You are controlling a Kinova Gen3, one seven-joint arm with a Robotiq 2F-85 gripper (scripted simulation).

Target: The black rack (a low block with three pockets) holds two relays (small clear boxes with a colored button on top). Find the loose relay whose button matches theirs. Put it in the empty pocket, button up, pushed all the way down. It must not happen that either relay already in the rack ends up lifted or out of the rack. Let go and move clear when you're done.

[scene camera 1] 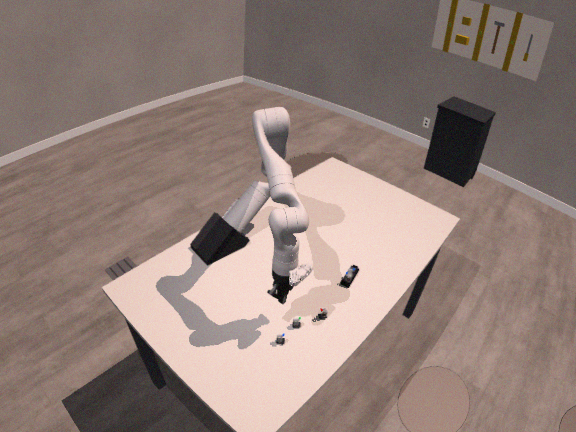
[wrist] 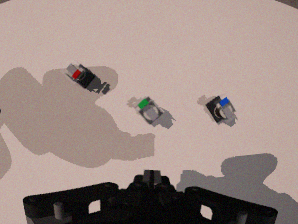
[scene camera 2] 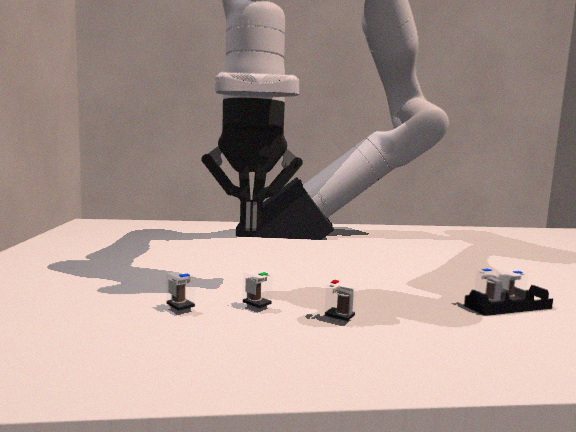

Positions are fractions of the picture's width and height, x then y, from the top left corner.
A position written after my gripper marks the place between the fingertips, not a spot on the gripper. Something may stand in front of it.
Note:
In view: my gripper (scene camera 2: 0.43, 0.53), a blue-button relay (scene camera 2: 0.31, 0.66) and a black rack (scene camera 2: 0.83, 0.70).
My gripper shows as well in the wrist view (wrist: 0.51, 0.81). The wrist view misses the black rack: it is out of frame.

